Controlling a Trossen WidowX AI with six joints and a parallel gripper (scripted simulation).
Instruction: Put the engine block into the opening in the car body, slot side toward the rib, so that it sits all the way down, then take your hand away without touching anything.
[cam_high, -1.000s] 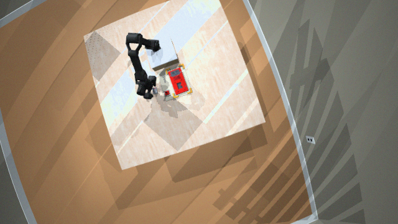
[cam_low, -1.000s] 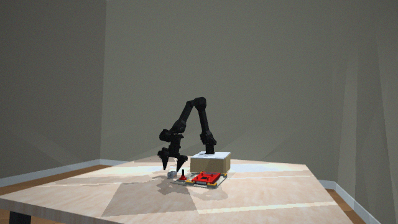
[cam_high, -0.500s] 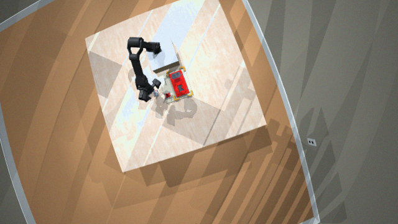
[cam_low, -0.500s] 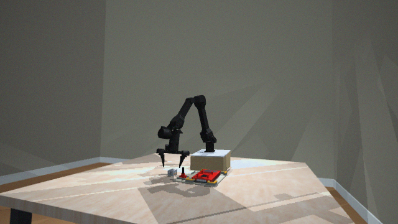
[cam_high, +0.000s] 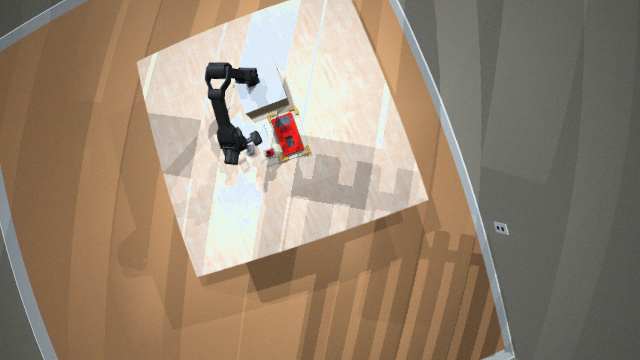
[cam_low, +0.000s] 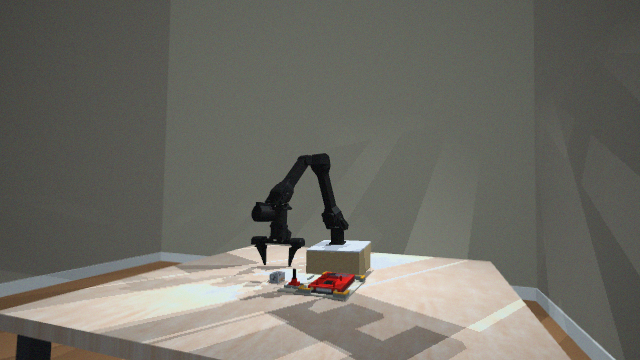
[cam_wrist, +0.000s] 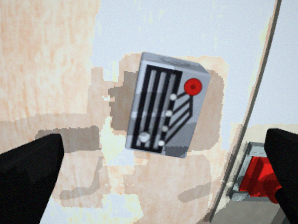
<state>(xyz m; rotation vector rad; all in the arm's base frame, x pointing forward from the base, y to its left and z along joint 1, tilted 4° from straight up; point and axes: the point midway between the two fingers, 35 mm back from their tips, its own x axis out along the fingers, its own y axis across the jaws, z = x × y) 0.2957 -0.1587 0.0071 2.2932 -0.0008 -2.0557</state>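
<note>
The grey engine block is 4 cm below my gripper tip. Round my gripper tip: black upright pin (5 cm ahead, 9 cm to the left, 2 cm below).
</note>
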